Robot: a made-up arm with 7 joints. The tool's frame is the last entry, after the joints.
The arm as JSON. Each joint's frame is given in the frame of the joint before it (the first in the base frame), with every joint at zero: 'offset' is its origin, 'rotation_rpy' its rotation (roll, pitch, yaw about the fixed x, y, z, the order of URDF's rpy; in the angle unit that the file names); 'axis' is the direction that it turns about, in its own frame. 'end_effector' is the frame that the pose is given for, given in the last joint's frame.
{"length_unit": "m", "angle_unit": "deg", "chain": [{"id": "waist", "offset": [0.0, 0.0, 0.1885], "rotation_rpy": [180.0, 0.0, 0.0], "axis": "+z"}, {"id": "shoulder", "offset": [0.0, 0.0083, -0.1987], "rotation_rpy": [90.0, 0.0, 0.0], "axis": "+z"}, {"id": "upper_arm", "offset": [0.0, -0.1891, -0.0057], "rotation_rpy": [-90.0, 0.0, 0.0], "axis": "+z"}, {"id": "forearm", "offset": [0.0, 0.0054, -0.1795], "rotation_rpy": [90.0, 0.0, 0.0], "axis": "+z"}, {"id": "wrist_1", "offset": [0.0, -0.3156, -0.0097], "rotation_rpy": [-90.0, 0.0, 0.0], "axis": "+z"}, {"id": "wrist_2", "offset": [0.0, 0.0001, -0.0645], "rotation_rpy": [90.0, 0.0, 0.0], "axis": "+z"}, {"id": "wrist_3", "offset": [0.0, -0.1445, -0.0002], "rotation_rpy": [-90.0, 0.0, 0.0], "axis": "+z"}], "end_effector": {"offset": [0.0, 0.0, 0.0], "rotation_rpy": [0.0, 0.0, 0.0]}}
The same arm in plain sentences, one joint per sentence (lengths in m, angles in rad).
The arm has seven revolute joints in a row. What follows holds with every joint at zero, and every direction is one of the base frame's.
Joint 1 sits 0.1885 m along +z from the base frame's origin and rotates about -z.
Joint 2 sits 0.0083 m along -y and 0.1987 m along +z from joint 1 and rotates about +y.
Joint 3 sits 0.0057 m along -y and 0.1891 m along +z from joint 2 and rotates about -z.
Joint 4 sits 0.0054 m along -y and 0.1795 m along +z from joint 3 and rotates about +y.
Joint 5 sits 0.0097 m along -y and 0.3156 m along +z from joint 4 and rotates about -z.
Joint 6 sits 0.0001 m along -y and 0.0645 m along +z from joint 5 and rotates about +y.
Joint 7 sits 0.0002 m along -y and 0.1445 m along +z from joint 6 and rotates about -z.
The tool frame, which is the frame that the pose is given for, sits at the same point as joint 7; its axes are the base frame's turned by roll 3.1416, pitch 0 and yaw 0 rad (as in URDF: about the fixed x, then y, then z).

